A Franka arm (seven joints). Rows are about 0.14 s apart.
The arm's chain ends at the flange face. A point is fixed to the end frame.
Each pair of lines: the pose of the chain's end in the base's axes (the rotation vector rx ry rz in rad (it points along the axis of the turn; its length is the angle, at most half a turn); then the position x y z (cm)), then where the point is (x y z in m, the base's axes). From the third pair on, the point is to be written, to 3 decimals.
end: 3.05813 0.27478 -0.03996 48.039 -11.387 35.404
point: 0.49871 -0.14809 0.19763
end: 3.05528 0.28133 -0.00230 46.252 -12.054 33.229
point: 0.48484 -0.15470 0.17639
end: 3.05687 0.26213 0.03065 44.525 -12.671 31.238
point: 0.471 -0.161 0.157
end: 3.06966 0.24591 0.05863 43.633 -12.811 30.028
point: 0.464 -0.160 0.145
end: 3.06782 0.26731 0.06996 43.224 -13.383 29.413
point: 0.461 -0.166 0.139
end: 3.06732 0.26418 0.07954 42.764 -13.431 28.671
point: 0.458 -0.166 0.132
